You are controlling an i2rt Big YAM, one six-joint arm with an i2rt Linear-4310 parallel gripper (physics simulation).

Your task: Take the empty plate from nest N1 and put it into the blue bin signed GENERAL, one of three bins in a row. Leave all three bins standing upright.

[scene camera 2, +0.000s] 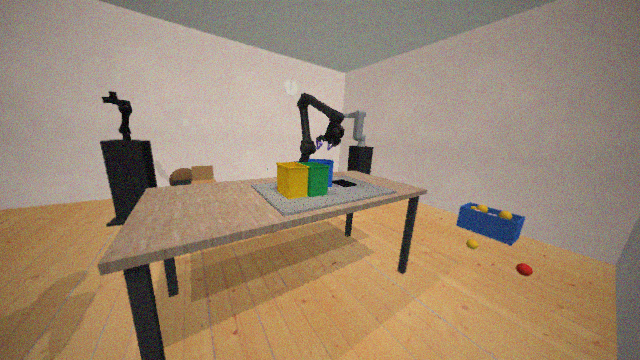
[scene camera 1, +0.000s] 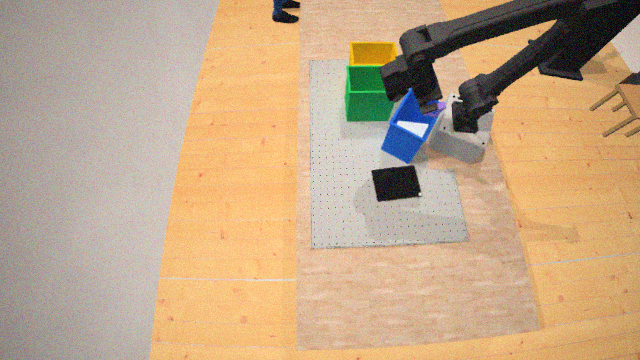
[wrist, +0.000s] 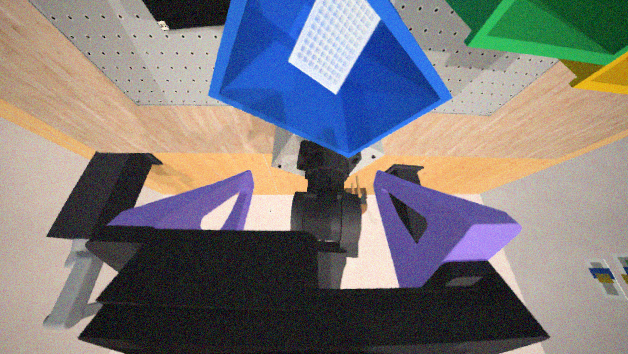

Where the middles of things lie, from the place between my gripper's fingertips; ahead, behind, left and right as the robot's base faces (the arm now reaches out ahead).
Right now the blue bin (scene camera 1: 399, 142) is 160 mm below my hand, 20 mm to the right of it and 20 mm ahead of it. The rest, counted from my hand: yellow bin (scene camera 2: 292, 178) (280 mm to the right, 170 mm ahead, 160 mm below); green bin (scene camera 1: 365, 98) (170 mm ahead, 160 mm below, 150 mm to the right).
